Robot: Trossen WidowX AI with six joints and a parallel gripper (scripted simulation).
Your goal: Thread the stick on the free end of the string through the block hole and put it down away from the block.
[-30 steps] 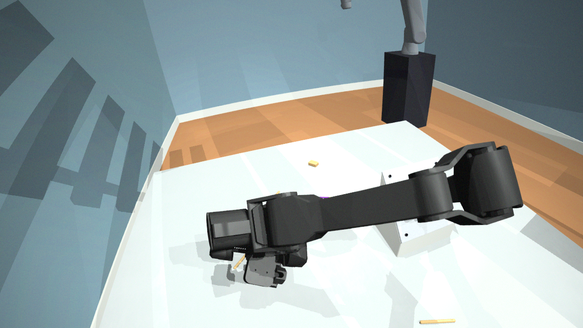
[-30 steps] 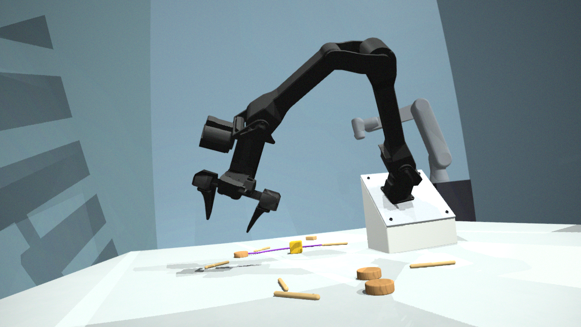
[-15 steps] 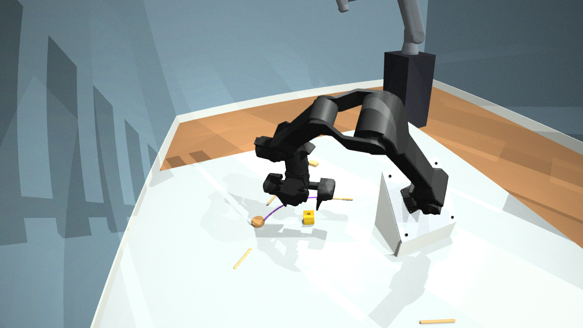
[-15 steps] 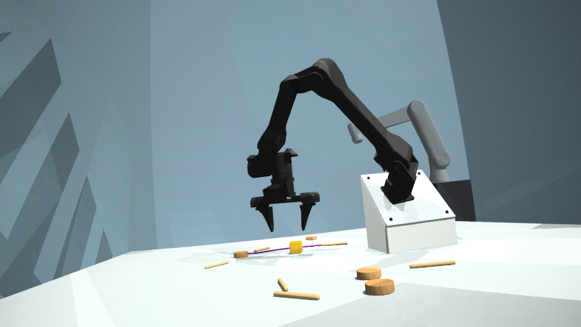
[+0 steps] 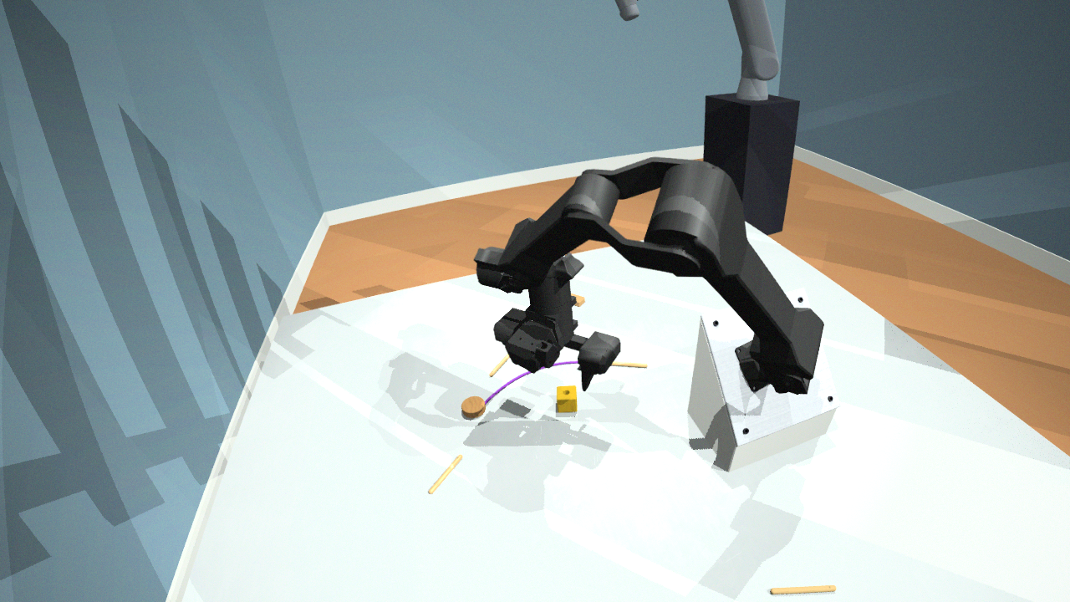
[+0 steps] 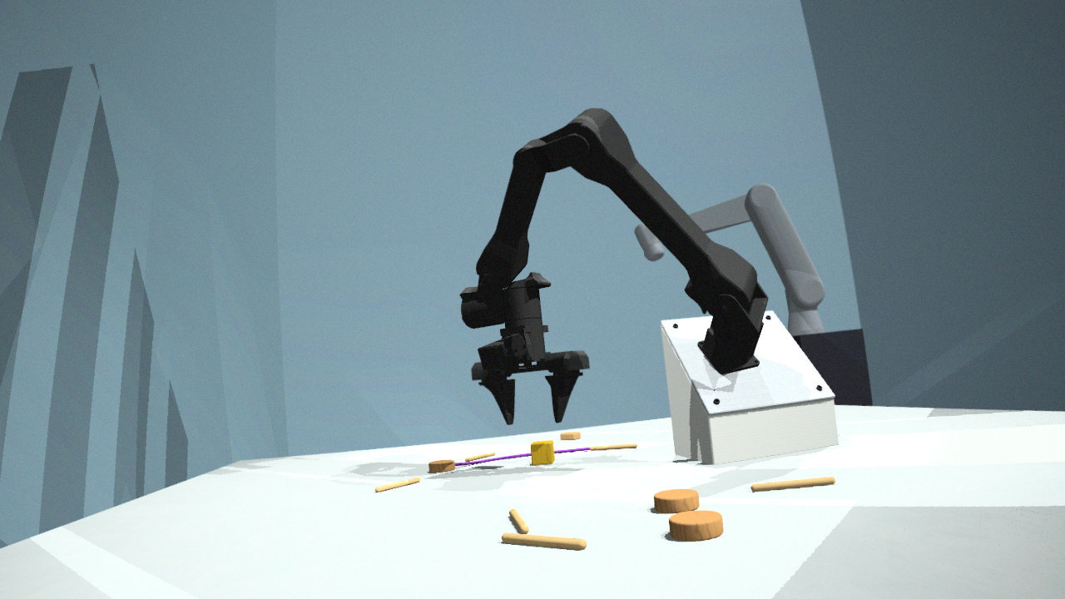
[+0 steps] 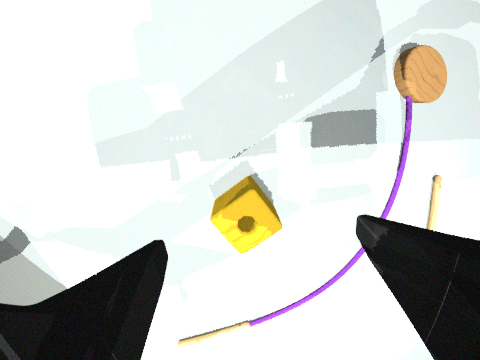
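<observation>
The yellow block is 40 mm below my gripper tip and 10 mm behind it. Also, from my gripper tip: small wooden piece 270 mm to the right, 140 mm behind, 50 mm below; round wooden button 140 mm ahead, 60 mm to the right, 50 mm below.
</observation>
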